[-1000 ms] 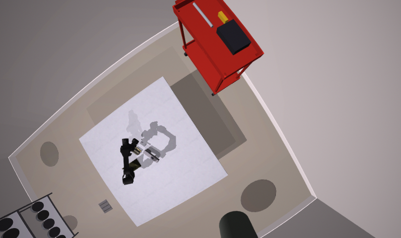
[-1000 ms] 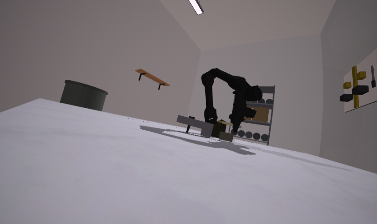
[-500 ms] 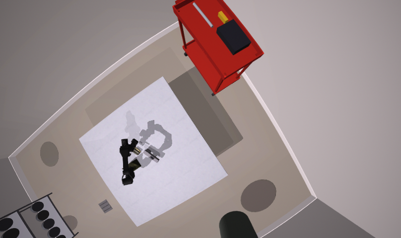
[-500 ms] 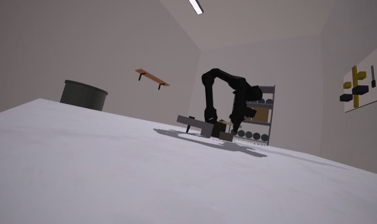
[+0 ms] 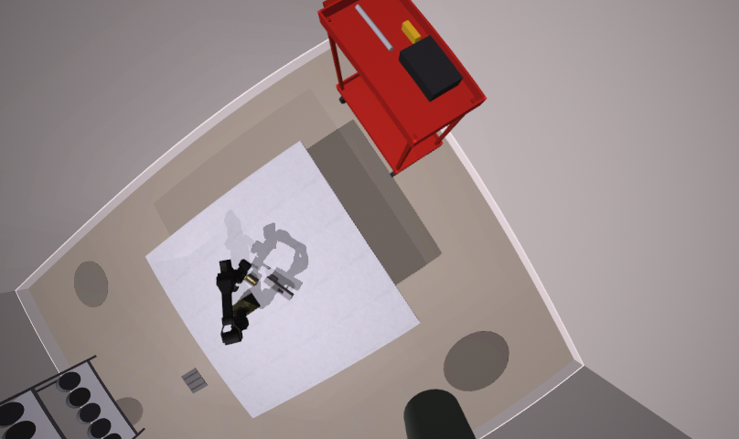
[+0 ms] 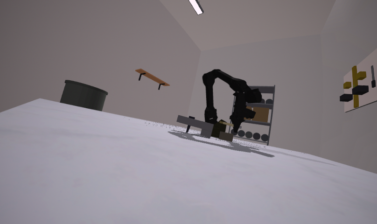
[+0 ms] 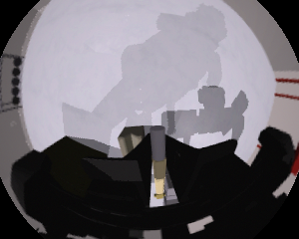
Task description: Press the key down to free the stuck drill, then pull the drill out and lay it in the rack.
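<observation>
My gripper tip is now 20 mm short of the drill, 30 mm to the left of it and 40 mm below it. Round my gripper tip: grey block 120 mm ahead, 170 mm to the right.
</observation>
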